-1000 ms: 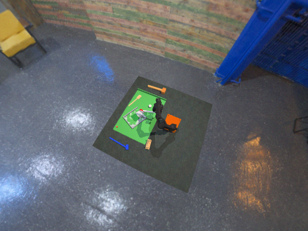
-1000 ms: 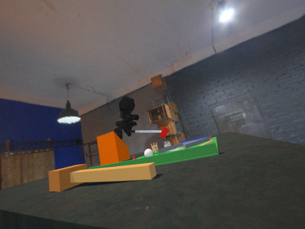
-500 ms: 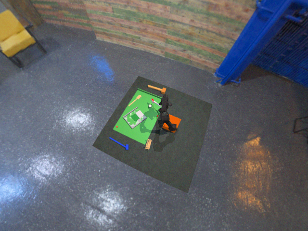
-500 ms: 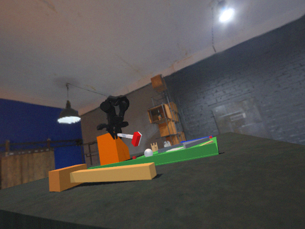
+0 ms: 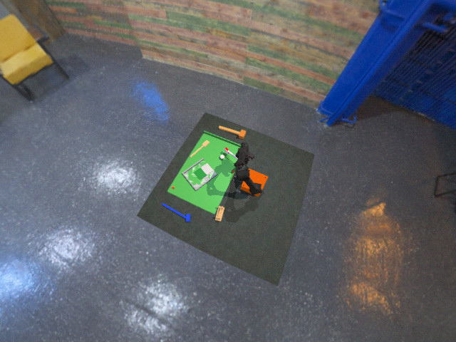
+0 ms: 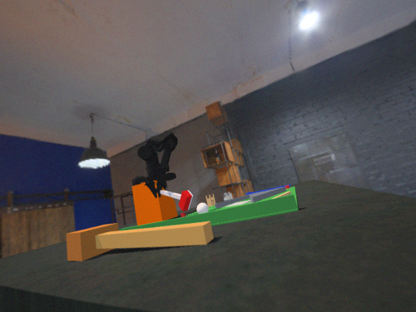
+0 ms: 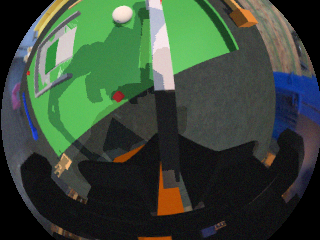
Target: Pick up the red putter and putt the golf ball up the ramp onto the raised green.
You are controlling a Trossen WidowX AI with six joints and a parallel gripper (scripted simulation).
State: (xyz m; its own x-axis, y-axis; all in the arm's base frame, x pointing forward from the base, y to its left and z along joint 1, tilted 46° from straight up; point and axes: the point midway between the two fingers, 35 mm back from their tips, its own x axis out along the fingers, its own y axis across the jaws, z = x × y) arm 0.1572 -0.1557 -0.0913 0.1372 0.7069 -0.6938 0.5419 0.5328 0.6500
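My gripper tip is now 100 mm short of the red putter, 60 mm to the left of it and 10 mm above it. Also, from my gripper tip: white golf ball (220 mm ahead, 70 mm to the right, 80 mm below); blue putter (440 mm ahead, 550 mm to the left, 90 mm below).
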